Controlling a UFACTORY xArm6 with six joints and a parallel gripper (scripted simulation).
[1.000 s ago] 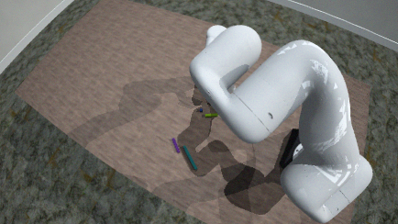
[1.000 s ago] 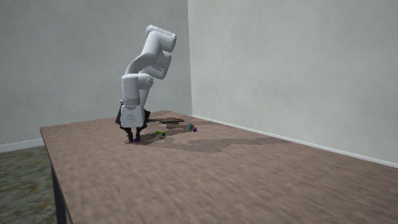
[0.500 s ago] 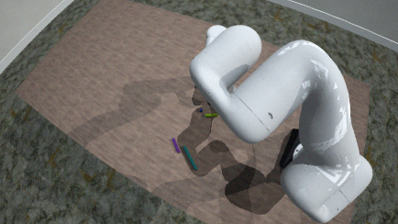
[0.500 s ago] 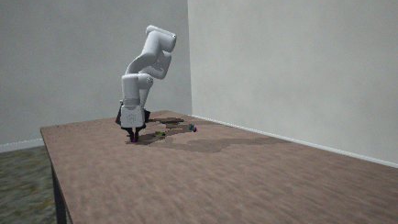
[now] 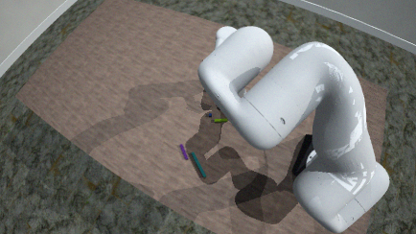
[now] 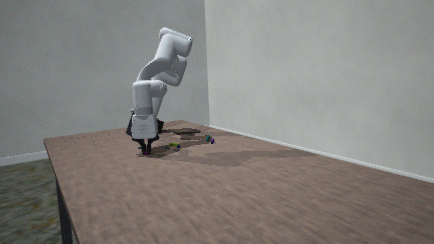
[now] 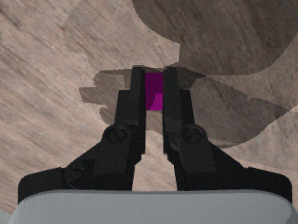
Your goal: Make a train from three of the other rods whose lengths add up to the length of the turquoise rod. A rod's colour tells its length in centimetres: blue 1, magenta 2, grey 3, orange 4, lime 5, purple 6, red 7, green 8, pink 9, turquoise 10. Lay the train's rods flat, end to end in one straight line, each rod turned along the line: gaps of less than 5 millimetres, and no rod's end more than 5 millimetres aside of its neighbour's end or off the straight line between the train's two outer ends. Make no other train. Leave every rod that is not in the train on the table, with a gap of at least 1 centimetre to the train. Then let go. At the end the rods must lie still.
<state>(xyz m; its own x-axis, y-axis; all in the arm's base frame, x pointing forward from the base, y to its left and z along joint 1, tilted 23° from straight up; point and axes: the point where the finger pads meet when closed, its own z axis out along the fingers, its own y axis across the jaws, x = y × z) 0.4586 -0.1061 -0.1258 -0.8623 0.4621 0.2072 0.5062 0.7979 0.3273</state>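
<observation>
Right now my hand is 15 cm to the right of the lime rod, 6 cm past it and 2 cm above it. The rest, counted from my hand: blue rod 15 cm to the left, 2 cm below, 1 cm behind; magenta rod 2 cm below; grey rod 11 cm behind, 2 cm below, 1 cm to the left.
</observation>
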